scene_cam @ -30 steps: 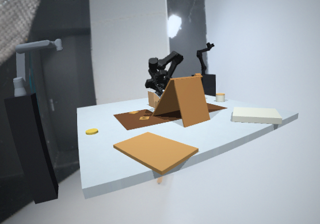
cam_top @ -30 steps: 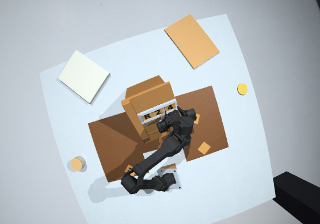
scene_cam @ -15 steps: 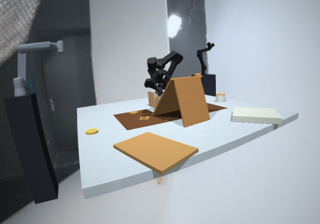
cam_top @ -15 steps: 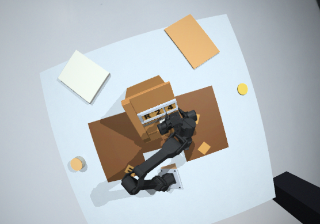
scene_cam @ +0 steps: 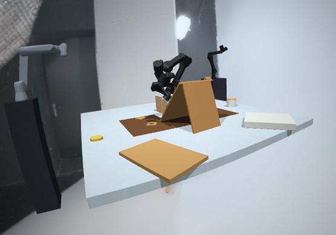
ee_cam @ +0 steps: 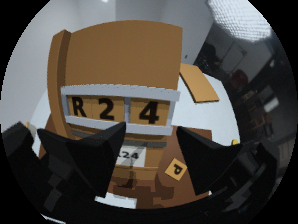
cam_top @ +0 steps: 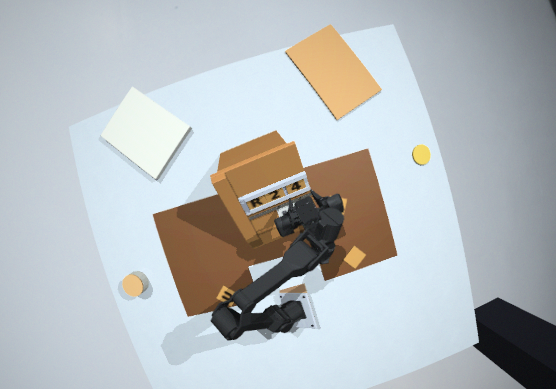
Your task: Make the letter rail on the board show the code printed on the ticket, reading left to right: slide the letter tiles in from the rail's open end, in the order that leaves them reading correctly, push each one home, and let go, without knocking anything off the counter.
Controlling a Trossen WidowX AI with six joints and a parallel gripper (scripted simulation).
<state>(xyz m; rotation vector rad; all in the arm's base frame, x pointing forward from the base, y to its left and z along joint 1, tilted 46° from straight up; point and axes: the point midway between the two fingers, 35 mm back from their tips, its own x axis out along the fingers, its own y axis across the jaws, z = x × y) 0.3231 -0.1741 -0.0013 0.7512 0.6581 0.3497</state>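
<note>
Right now the white ticket is 90 mm below my gripper tip, 40 mm to the left of it and 40 mm behind it. Also, from my gripper tip: brown mat: 180 mm below, 150 mm behind, 110 mm to the left; then orange slab: 360 mm ahead, 260 mm to the right, 170 mm below; then cream slab: 430 mm to the left, 370 mm ahead, 160 mm below.
</note>
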